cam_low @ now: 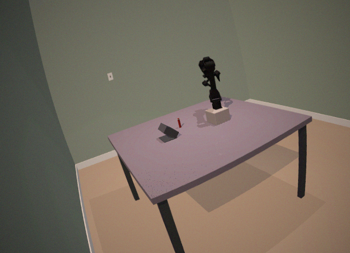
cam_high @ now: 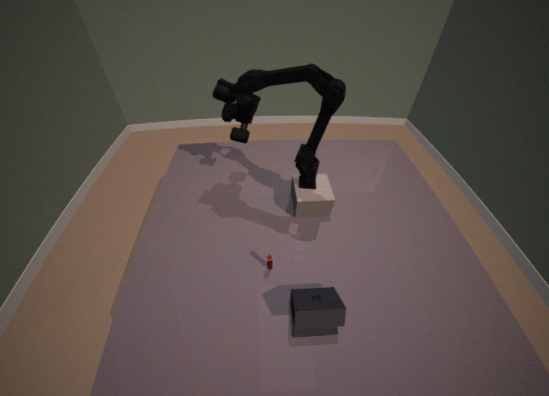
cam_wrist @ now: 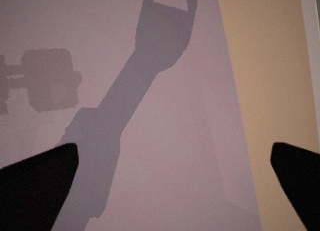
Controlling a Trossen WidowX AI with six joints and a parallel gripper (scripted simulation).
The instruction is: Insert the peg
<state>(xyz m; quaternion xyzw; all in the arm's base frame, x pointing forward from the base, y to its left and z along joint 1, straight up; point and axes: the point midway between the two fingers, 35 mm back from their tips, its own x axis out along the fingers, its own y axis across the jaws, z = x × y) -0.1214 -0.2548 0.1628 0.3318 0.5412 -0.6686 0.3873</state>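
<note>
My gripper tip is 450 mm short of the red peg, 150 mm to the right of it and 180 mm above it. From my gripper tip the other things lie so: dark grey sloped panel (580 mm ahead, 290 mm to the left, 180 mm below).
</note>
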